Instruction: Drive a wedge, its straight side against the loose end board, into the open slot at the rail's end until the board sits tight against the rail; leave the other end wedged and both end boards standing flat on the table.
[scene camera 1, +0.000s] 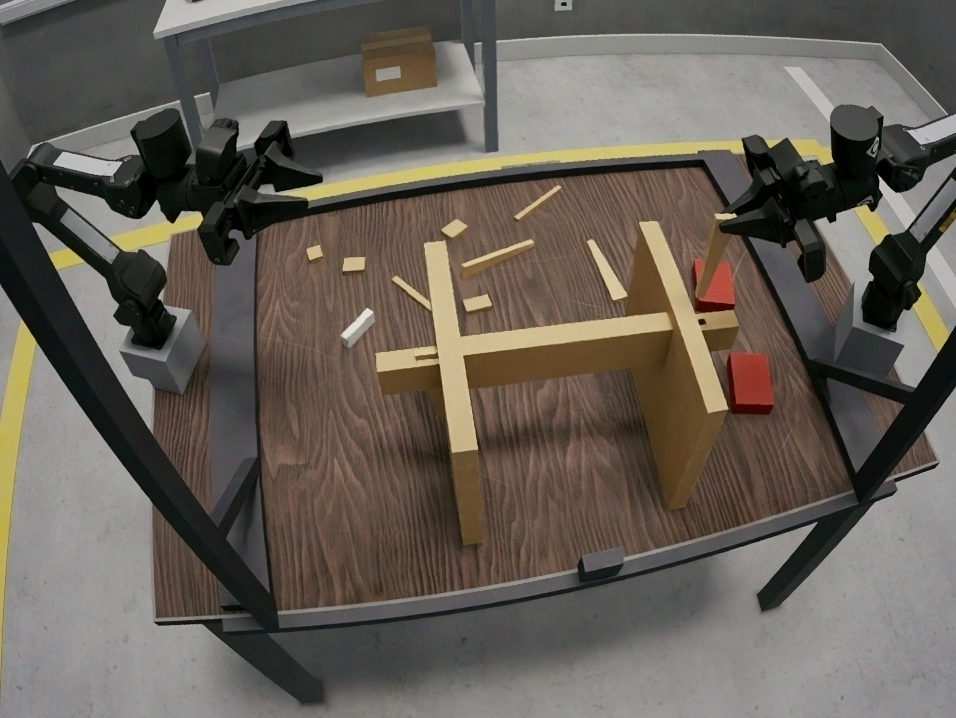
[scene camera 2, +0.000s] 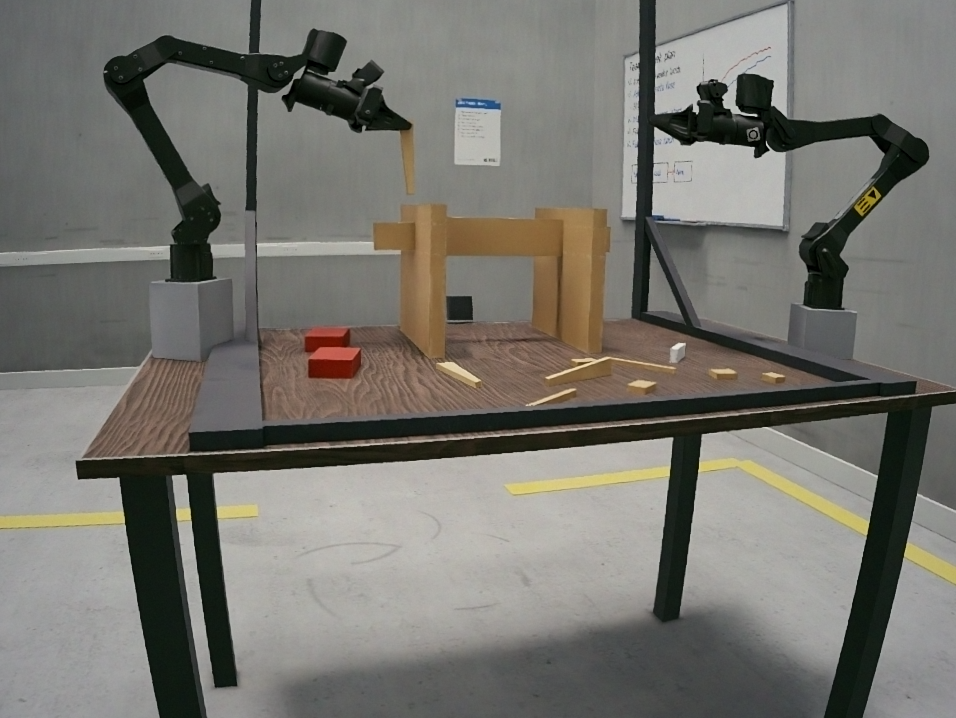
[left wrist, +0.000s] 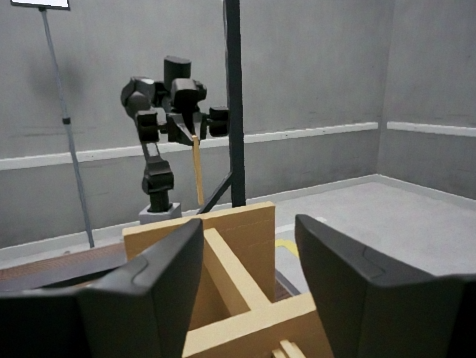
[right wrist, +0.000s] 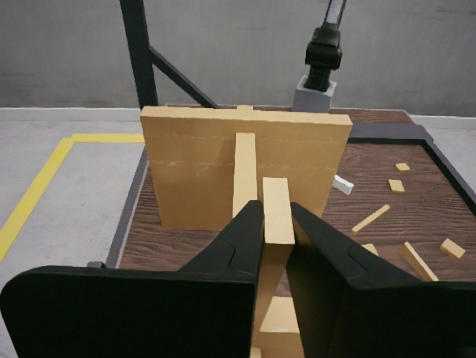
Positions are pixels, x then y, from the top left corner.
Labels:
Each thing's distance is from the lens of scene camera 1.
my left gripper (scene camera 1: 315, 190): 0.84 m
my right gripper (scene camera 1: 717, 224): 0.86 m

